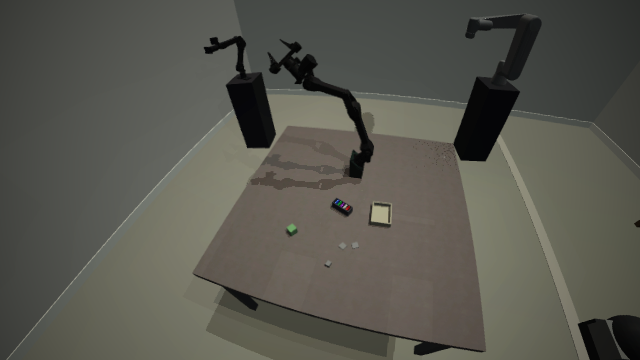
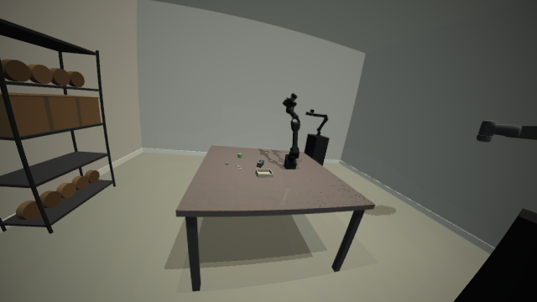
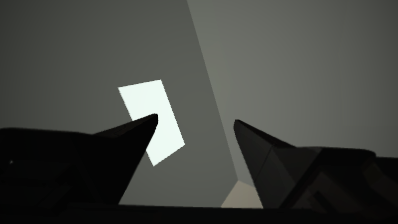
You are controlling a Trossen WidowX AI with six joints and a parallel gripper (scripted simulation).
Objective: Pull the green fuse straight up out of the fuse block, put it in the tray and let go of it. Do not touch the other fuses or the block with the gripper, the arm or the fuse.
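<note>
My gripper tip is now 38 cm short of the green fuse, 32 cm to the right of it and 71 cm above it. Round my gripper tip: tray (42 cm ahead, 54 cm to the left, 73 cm below).
</note>
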